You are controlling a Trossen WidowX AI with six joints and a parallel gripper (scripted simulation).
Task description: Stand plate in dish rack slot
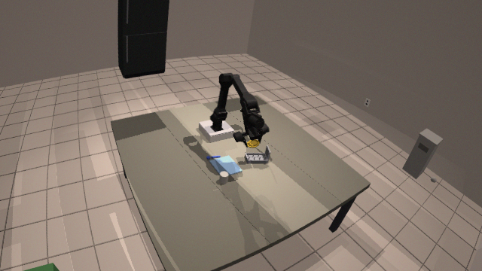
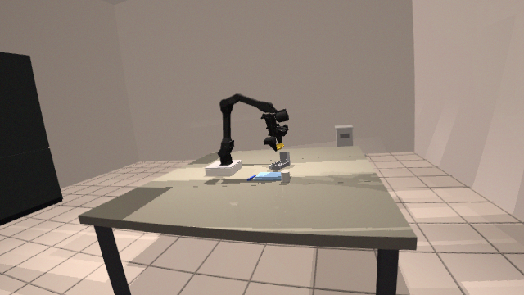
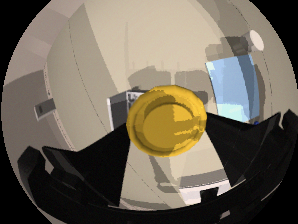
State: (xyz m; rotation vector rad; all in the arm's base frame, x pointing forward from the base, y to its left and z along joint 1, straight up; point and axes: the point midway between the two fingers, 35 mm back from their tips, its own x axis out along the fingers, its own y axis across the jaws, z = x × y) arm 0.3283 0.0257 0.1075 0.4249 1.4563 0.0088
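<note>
My gripper tip is now 11 cm above the grey dish rack, 6 cm to the right of it and 1 cm past it. Round my gripper tip: yellow plate (1 cm above); then white cup (22 cm to the right, 10 cm below, 6 cm ahead); then light blue mat (14 cm to the right, 13 cm below, 3 cm behind).
</note>
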